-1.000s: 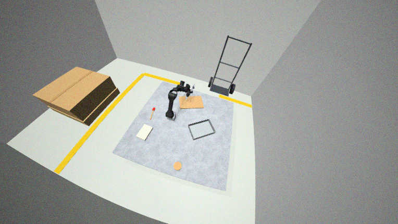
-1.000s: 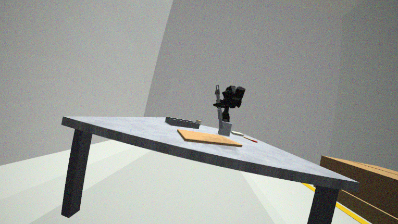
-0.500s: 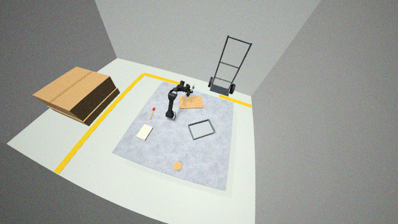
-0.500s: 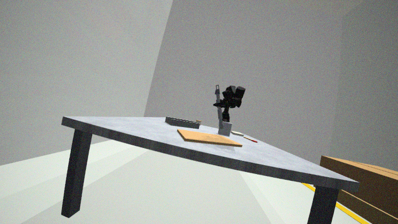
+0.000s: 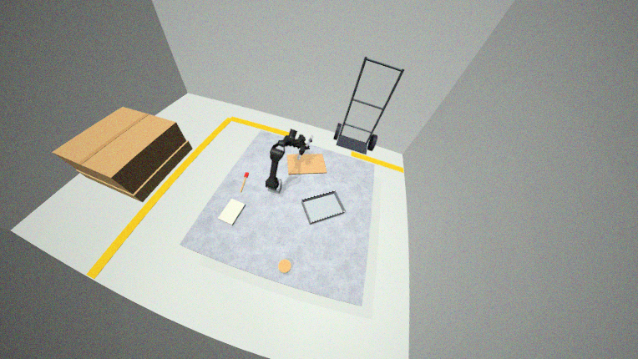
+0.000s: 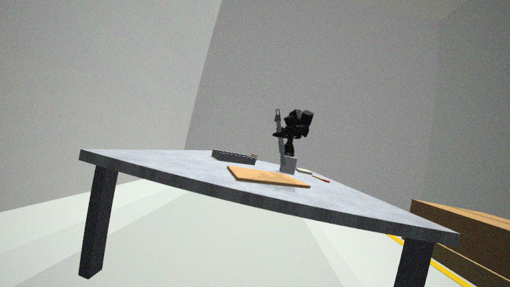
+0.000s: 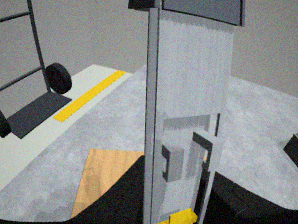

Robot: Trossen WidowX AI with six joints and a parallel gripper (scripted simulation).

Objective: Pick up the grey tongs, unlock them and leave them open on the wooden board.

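Now: the yellow lock piece 3 cm behind my gripper tip, 1 cm to the right of it and 1 cm above it. The rest, counted from my gripper tip: wooden board (21 cm below); then red-tipped match (50 cm behind, 30 cm to the right, 21 cm below); then roasting tin (19 cm ahead, 44 cm to the right, 19 cm below).
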